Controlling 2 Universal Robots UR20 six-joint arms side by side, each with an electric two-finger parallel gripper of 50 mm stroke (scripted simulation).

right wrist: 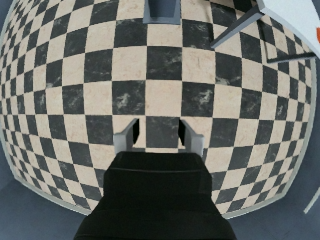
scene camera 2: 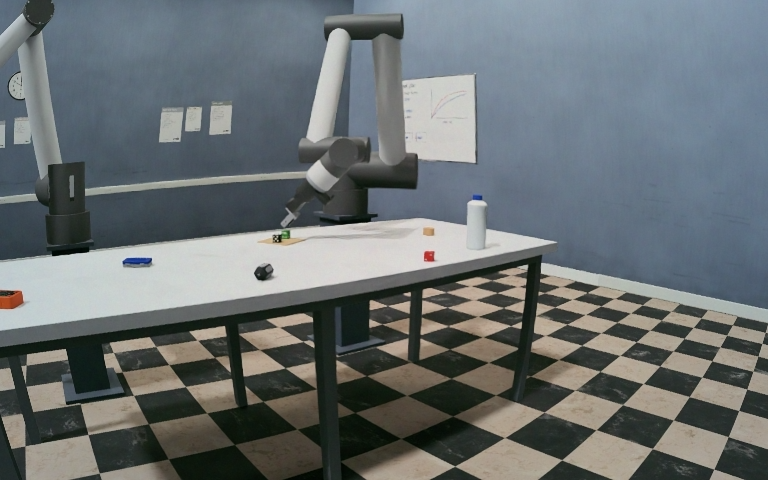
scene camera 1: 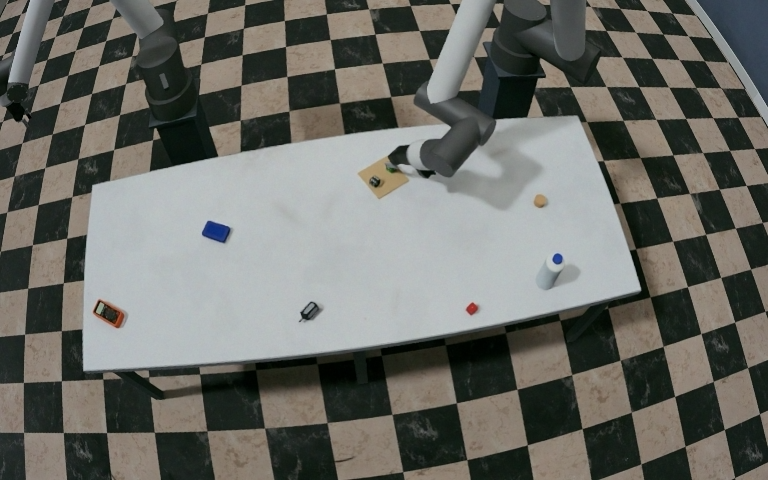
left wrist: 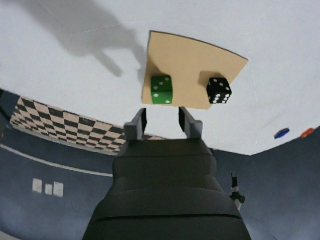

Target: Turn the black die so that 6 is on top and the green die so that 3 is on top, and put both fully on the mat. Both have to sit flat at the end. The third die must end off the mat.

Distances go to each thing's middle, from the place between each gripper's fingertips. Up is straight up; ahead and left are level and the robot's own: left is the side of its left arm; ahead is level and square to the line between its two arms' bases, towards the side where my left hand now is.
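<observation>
Picture the white bottle [scene camera 2: 477,210] 470 mm to the left of my left hand, 540 mm ahead of it and 20 mm above it. The tan mat [scene camera 1: 389,182] is 20 mm ahead of that same left hand, 40 mm to the right of it and 70 mm below it.
</observation>
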